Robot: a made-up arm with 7 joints.
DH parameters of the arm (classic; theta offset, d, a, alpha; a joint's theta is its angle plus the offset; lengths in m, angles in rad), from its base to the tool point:
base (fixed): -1.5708 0.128 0 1.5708
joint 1: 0 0.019 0.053 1.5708
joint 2: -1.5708 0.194 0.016 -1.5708
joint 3: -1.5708 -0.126 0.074 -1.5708
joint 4: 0 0.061 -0.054 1.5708
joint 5: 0 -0.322 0.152 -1.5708
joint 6: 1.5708 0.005 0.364 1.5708
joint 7: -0.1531 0 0.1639 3.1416
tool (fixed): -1.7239 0.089 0 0
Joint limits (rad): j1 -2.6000..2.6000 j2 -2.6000..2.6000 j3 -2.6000..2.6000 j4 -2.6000..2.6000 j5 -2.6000..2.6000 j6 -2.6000..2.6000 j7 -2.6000..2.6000
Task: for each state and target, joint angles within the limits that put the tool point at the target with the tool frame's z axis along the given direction. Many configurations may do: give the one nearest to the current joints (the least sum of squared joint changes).
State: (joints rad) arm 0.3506 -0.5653 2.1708 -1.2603 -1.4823 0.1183 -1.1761
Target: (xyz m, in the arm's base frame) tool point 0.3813 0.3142 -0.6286 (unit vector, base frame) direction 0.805 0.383 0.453
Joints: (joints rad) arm 0.5743 -0.3841 1.3646 -1.4293 -1.9809 -0.6419 -1.5753
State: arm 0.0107 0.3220 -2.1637 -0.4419 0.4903 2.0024 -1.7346
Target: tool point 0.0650 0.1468 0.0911 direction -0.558 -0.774 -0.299
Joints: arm -0.1675 0.2938 -2.2515 -0.3091 0.6607 2.1133 -1.6666
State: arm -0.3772 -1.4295 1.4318 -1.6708 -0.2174 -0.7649 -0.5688
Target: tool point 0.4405 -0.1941 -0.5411 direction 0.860 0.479 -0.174
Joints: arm -0.1517 -0.9372 1.0896 -2.2980 -0.6068 -1.2388 -0.6456
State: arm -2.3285 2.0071 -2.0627 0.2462 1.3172 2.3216 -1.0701
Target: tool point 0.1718 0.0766 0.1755 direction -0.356 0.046 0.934
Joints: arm -2.0823 1.9292 -1.8361 0.6366 1.5546 2.2670 -0.9821
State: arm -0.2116 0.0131 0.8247 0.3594 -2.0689 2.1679 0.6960
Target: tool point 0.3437 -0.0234 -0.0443 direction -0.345 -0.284 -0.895
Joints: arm -0.1732 0.5130 0.5616 1.0271 -1.8133 2.1329 0.6072
